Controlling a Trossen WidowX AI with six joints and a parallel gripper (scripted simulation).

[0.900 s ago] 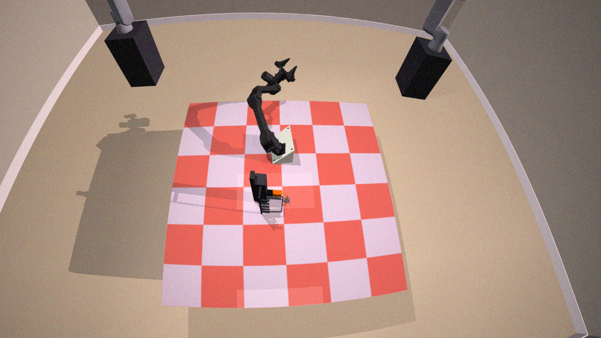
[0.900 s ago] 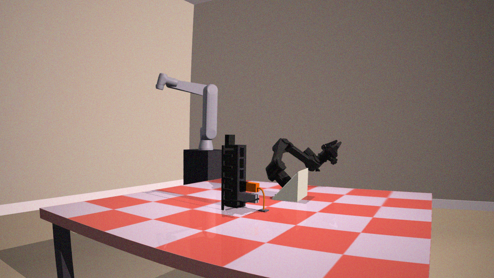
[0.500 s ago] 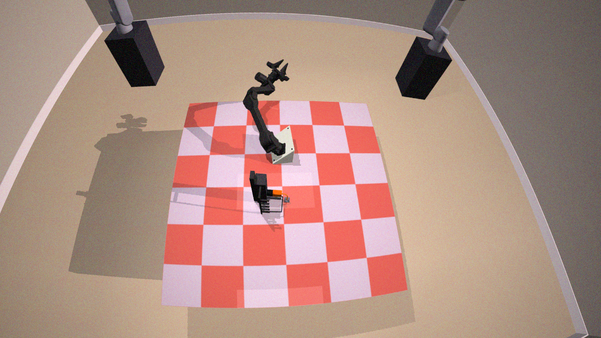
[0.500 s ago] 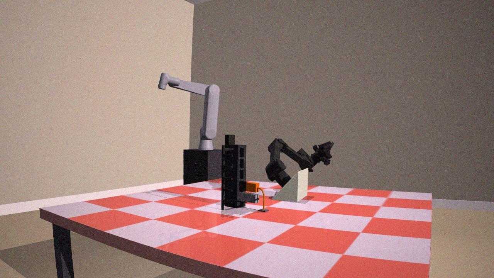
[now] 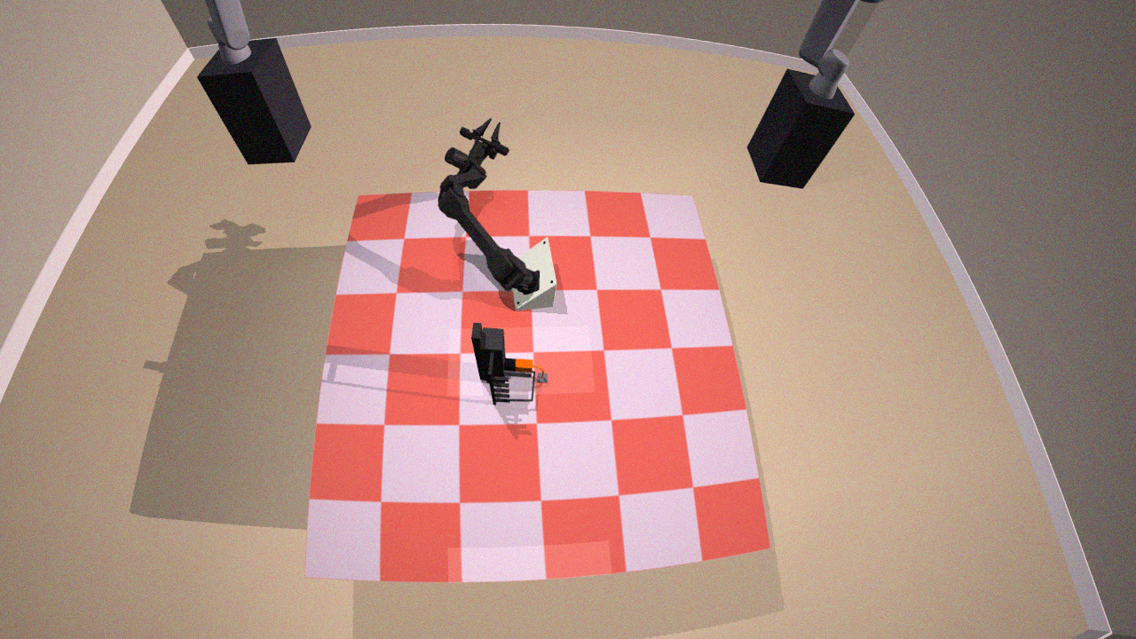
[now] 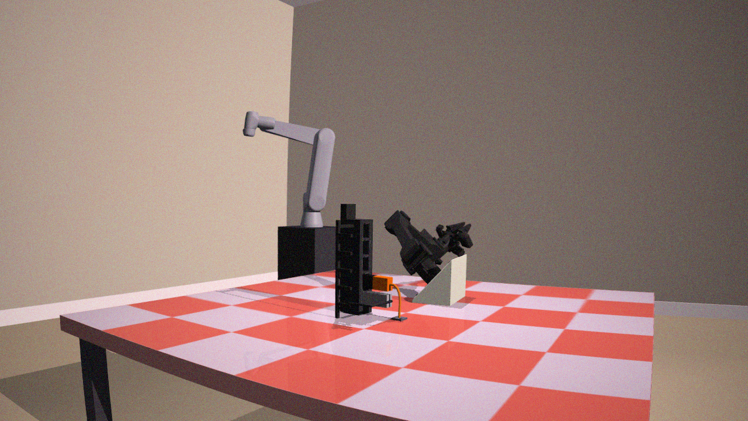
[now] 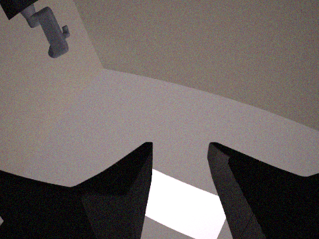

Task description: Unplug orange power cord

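My gripper tip is 88 cm short of the orange plug, 12 cm to the right of it and 11 cm above it. Round my gripper tip: black power strip (87 cm ahead, 5 cm to the left, 9 cm below).
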